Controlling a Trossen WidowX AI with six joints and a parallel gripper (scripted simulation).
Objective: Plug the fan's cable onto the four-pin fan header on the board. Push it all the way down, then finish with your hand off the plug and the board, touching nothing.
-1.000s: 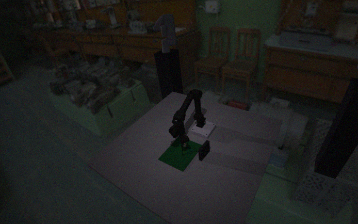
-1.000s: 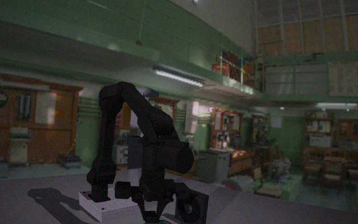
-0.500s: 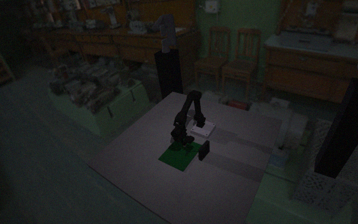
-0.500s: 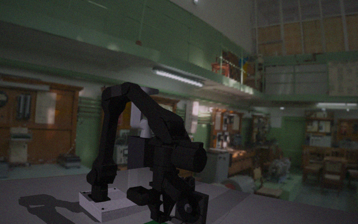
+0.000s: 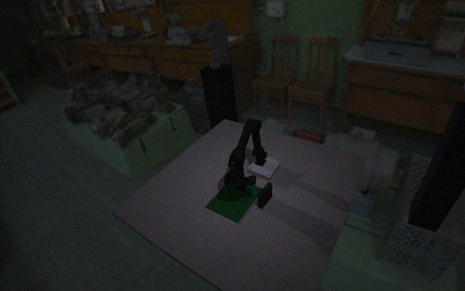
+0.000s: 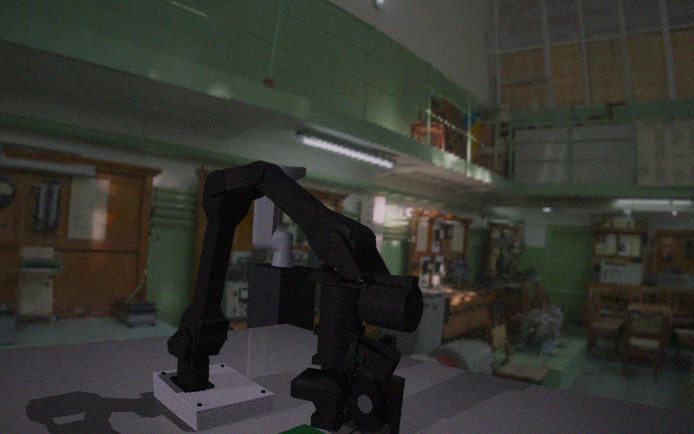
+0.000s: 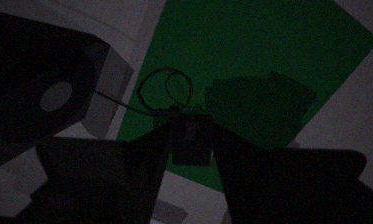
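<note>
The black fan is 4 cm behind my gripper tip, 13 cm to the left of it and 2 cm below it. The rest, counted from my gripper tip: green board: 2 cm ahead, 4 cm to the right, 9 cm below; dark plug: 1 cm behind, 1 cm above.
</note>
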